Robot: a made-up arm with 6 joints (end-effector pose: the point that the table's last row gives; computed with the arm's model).
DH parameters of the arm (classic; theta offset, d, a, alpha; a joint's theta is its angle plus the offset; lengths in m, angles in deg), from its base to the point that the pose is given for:
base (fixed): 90 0.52 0.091 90
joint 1: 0 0.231 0.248 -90
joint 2: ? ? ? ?
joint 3: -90 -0.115 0.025 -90
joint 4: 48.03 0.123 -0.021 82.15
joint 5: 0 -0.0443 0.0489 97.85
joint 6: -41.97 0.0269 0.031 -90
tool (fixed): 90 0.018 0 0
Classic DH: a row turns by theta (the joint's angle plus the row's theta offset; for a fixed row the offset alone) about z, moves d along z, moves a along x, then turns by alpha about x.
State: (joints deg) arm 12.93 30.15 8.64 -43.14 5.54 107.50
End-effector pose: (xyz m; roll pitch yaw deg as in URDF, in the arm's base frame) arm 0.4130 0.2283 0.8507 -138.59 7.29 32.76
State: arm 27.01 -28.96 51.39 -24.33 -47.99 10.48
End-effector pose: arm 0.2239 0.0471 0.7692 -28.53 23.48 -38.44
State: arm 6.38 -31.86 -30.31 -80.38 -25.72 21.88
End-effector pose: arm 0.2059 0.1736 0.8831 -110.78 -48.23 -17.08
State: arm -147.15 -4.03 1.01 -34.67 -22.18 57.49
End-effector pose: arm 0.3227 0.1725 0.2029 118.89 12.52 18.46
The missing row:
joint 2: -90 0.255 0.036 -90
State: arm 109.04 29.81 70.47 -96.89 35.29 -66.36
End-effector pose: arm 0.4618 -0.1439 0.6680 39.82 5.24 83.04
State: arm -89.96 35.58 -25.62 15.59 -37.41 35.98
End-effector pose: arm 0.3757 0.3807 0.3519 -96.72 -4.80 37.65
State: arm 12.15 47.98 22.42 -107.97 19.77 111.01
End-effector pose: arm 0.4035 0.3283 0.8372 146.59 25.07 34.01
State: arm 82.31 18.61 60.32 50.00 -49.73 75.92
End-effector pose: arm 0.3408 -0.1037 0.7155 30.31 44.65 45.41
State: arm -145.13 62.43 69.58 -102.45 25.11 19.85
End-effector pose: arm 0.3881 -0.1094 0.1734 62.89 -55.06 -54.52
